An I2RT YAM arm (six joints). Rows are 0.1 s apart.
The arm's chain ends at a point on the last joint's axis. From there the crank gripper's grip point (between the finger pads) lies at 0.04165 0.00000 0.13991 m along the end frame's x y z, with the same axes.
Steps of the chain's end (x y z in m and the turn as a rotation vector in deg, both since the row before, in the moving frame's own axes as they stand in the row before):
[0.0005, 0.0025, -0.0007, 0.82, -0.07, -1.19]
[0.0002, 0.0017, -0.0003, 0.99, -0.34, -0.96]
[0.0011, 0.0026, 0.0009, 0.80, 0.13, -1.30]
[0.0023, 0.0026, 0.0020, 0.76, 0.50, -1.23]
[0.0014, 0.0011, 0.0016, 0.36, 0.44, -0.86]
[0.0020, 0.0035, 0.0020, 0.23, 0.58, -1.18]
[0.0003, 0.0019, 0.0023, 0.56, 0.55, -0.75]
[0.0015, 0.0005, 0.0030, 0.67, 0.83, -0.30]
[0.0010, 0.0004, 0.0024, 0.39, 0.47, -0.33]
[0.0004, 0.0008, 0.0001, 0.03, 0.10, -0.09]
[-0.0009, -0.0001, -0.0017, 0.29, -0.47, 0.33]
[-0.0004, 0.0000, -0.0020, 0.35, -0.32, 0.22]
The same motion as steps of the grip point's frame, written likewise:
[0.0003, -0.0004, -0.0007, 0.82, -0.07, -1.19]
[-0.0007, -0.0014, -0.0001, 0.99, -0.34, -0.96]
[0.0014, -0.0003, 0.0008, 0.80, 0.13, -1.30]
[0.0035, -0.0002, 0.0016, 0.76, 0.50, -1.23]
[0.0025, -0.0004, 0.0013, 0.36, 0.44, -0.86]
[0.0034, 0.0021, 0.0016, 0.23, 0.58, -1.18]
[0.0016, 0.0000, 0.0019, 0.56, 0.55, -0.75]
[0.0035, -0.0014, 0.0024, 0.67, 0.83, -0.30]
[0.0021, -0.0008, 0.0020, 0.39, 0.47, -0.33]
[0.0006, 0.0007, 0.0000, 0.03, 0.10, -0.09]
[-0.0020, -0.0006, -0.0014, 0.29, -0.47, 0.33]
[-0.0012, -0.0007, -0.0018, 0.35, -0.32, 0.22]

